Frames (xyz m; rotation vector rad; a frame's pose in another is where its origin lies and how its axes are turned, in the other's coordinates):
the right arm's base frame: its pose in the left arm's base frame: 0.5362 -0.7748 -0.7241 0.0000 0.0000 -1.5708
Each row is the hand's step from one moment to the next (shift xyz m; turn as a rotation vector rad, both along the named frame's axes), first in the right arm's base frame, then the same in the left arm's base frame.
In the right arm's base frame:
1: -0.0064 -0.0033 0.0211 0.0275 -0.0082 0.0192
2: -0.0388 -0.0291 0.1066 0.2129 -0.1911 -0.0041
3: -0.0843 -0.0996 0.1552 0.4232 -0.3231 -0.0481
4: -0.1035 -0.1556 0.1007 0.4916 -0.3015 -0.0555
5: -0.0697 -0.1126 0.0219 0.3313 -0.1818 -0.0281
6: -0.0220 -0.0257 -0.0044 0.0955 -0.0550 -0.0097
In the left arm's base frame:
1: -0.0033 0.0064 0.0211 -0.0082 -0.0275 0.0192
2: -0.0291 0.0388 0.1066 -0.1911 -0.2129 -0.0041
3: -0.0996 0.0843 0.1552 -0.3231 -0.4232 -0.0481
4: -0.1556 0.1035 0.1007 -0.3015 -0.4916 -0.0555
5: -0.1126 0.0697 0.0219 -0.1818 -0.3313 -0.0281
6: -0.0257 0.0220 -0.0044 -0.0550 -0.0955 -0.0097

